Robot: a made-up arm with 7 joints. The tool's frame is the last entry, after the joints. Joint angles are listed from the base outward.
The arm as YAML. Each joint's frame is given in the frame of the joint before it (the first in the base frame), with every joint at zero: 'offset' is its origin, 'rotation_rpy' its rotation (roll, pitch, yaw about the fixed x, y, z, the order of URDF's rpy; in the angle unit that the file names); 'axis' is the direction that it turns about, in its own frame. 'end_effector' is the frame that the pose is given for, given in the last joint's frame.
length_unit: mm
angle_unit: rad
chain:
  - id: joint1
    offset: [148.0, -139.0, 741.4]
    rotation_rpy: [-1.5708, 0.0, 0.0]
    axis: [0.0, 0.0, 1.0]
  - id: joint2
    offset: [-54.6, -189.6, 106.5]
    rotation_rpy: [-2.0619, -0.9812, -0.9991]
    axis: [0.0, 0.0, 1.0]
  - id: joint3
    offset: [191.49, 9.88, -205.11]
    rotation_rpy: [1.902, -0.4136, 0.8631]
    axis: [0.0, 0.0, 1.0]
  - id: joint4
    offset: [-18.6, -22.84, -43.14]
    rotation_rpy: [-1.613, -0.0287, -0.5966]
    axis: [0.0, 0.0, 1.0]
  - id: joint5
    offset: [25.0, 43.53, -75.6]
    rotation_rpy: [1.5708, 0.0, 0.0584]
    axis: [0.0, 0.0, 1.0]
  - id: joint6
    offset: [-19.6, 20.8, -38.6]
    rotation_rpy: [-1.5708, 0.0, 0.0]
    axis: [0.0, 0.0, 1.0]
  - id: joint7
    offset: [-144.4, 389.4, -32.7]
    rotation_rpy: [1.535, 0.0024, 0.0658]
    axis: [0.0, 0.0, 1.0]
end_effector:
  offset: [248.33, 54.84, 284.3]
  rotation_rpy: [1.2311, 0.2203, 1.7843]
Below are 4 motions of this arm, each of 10 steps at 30 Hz.
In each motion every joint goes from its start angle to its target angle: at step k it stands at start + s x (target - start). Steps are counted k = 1, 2, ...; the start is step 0. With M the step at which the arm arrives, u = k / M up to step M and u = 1 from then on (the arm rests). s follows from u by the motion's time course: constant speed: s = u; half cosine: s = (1 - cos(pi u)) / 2; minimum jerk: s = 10 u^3 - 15 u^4 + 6 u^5.
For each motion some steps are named. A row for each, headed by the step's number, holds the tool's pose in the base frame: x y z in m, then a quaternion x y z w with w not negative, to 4 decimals.
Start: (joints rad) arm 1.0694 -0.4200 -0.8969 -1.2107 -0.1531 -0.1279 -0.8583
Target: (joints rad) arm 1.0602 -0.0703 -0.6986 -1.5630 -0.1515 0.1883 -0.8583
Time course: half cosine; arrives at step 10
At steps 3, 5, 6, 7, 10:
3: 0.1045 0.1262 1.3106 -0.5830 -0.3804 0.2855 0.6587
5: 0.1218 0.1429 1.3243 -0.5935 -0.3419 0.2655 0.6785
6: 0.1319 0.1502 1.3315 -0.5974 -0.3213 0.2547 0.6892
7: 0.1416 0.1558 1.3379 -0.6000 -0.3026 0.2448 0.6990
10: 0.1567 0.1623 1.3474 -0.6021 -0.2748 0.2299 0.7135

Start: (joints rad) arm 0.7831 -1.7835 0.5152 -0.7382 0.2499 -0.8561 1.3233
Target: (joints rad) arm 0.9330 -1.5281 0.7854 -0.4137 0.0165 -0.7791 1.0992
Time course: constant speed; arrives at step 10
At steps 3, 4, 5, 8, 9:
3: 0.2971 0.1182 0.8516 0.8196 -0.0193 0.1480 0.5532
4: 0.2985 0.1113 0.8510 0.8259 -0.0493 0.1256 0.5474
5: 0.2997 0.1052 0.8505 0.8311 -0.0791 0.1036 0.5406
8: 0.3029 0.0908 0.8488 0.8394 -0.1679 0.0415 0.5152
9: 0.3041 0.0873 0.8482 0.8400 -0.1970 0.0223 0.5052

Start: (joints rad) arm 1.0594 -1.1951 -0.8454 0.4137 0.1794 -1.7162 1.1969
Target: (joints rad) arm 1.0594 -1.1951 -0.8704 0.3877 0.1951 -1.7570 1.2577
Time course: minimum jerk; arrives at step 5
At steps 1, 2, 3, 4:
1: 0.3935 0.2011 0.9350 -0.9525 0.1916 0.0044 0.2367
2: 0.3960 0.2014 0.9355 -0.9541 0.1880 -0.0054 0.2332
3: 0.3996 0.2019 0.9365 -0.9560 0.1830 -0.0193 0.2284
4: 0.4021 0.2023 0.9373 -0.9572 0.1794 -0.0294 0.2251

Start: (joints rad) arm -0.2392 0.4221 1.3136 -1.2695 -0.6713 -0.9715 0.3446
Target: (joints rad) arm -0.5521 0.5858 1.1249 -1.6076 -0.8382 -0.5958 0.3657
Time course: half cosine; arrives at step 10
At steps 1, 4, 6, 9, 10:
1: -0.0786 0.2028 1.2433 -0.8000 -0.1041 0.1416 0.5737
4: -0.1513 0.1906 1.2375 -0.7762 -0.1699 0.1002 0.5988
6: -0.2225 0.1784 1.2186 -0.7523 -0.2340 0.0678 0.6121
9: -0.2944 0.1660 1.1852 -0.7285 -0.2994 0.0411 0.6148
10: -0.2997 0.1650 1.1821 -0.7268 -0.3043 0.0394 0.6145

